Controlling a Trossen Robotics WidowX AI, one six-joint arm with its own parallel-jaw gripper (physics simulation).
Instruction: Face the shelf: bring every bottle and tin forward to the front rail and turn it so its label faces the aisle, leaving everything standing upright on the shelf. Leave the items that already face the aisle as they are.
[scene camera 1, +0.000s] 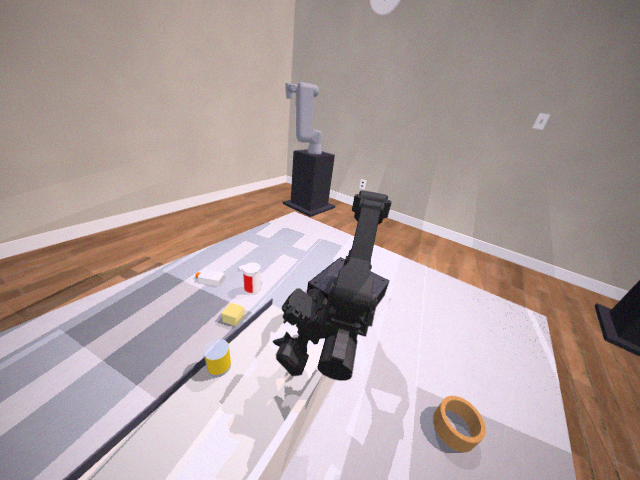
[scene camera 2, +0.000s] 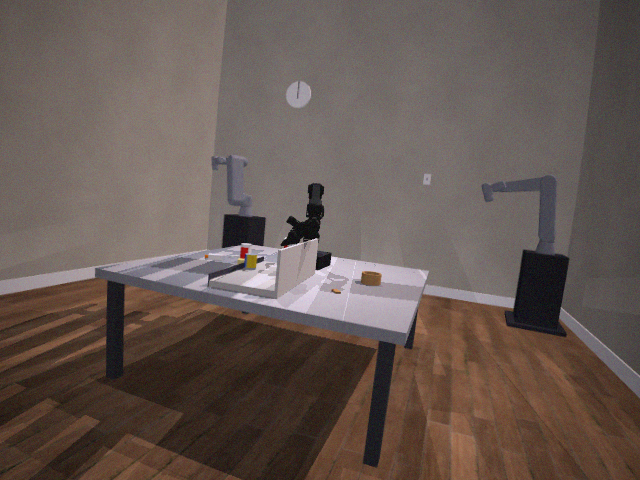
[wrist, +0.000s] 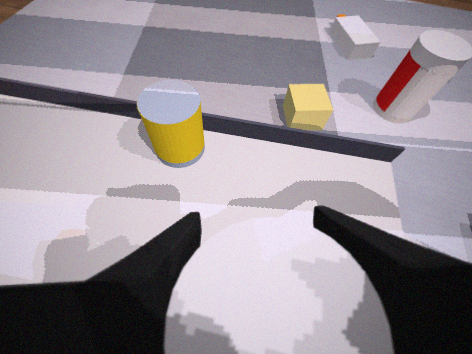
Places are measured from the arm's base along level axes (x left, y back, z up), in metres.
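Pixels of known places: gripper, fingertip midpoint: (scene camera 1: 279, 332) (scene camera 2: 281, 244) (wrist: 256, 217).
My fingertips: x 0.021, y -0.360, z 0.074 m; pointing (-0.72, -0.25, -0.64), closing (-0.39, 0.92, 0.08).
For each thing: its middle in the pictures, then the offset to it from my fingertips. "*": a spot on its surface instead. Level surfaces: height alone.
- white-topped bottle, body centre: (wrist: 263, 322) (scene camera 1: 295, 342) (scene camera 2: 290, 248) dx +0.038, dy +0.018, dz -0.017 m
- shelf floor, surface height: dz -0.122 m
- yellow tin, body centre: (wrist: 175, 126) (scene camera 1: 217, 358) (scene camera 2: 250, 261) dx -0.096, dy -0.107, dz -0.087 m
- white bottle, body centre: (wrist: 415, 81) (scene camera 1: 252, 278) (scene camera 2: 245, 252) dx -0.296, dy +0.136, dz -0.098 m
- yellow block, body centre: (wrist: 305, 107) (scene camera 1: 233, 314) dx -0.225, dy +0.014, dz -0.129 m
- white box, body centre: (wrist: 350, 34) (scene camera 1: 209, 277) (scene camera 2: 214, 256) dx -0.440, dy +0.050, dz -0.134 m
- shelf's back panel, surface spot: (scene camera 2: 297, 268) * dx +0.169, dy -0.143, dz -0.071 m
- orange ring, body centre: (scene camera 1: 458, 422) (scene camera 2: 371, 278) dx +0.401, dy +0.191, dz -0.123 m
My gripper (scene camera 1: 283, 347) (scene camera 2: 285, 243) (wrist: 256, 217) is shut on a white-topped bottle (scene camera 2: 285, 246) (wrist: 275, 295), above the shelf floor (scene camera 2: 248, 283) and behind the rail. A bit of red shows on it in scene camera 2; its lower part and label direction are hidden. A yellow tin (scene camera 1: 218, 360) (scene camera 2: 251, 261) (wrist: 177, 142) with a light blue top stands upright at the dark front rail (scene camera 1: 155, 403) (scene camera 2: 222, 274) (wrist: 350, 145). Its yellow side faces the wrist camera, and a blue edge shows at its left in scene camera 2.
A red and white bottle (scene camera 1: 249, 282) (scene camera 2: 244, 252) (wrist: 400, 82), a yellow block (scene camera 1: 233, 314) (wrist: 307, 107) and a white box (scene camera 1: 210, 277) (wrist: 357, 37) are beyond the rail. The shelf's back panel (scene camera 2: 297, 268) stands upright. An orange ring (scene camera 1: 449, 436) (scene camera 2: 371, 280) lies behind it.
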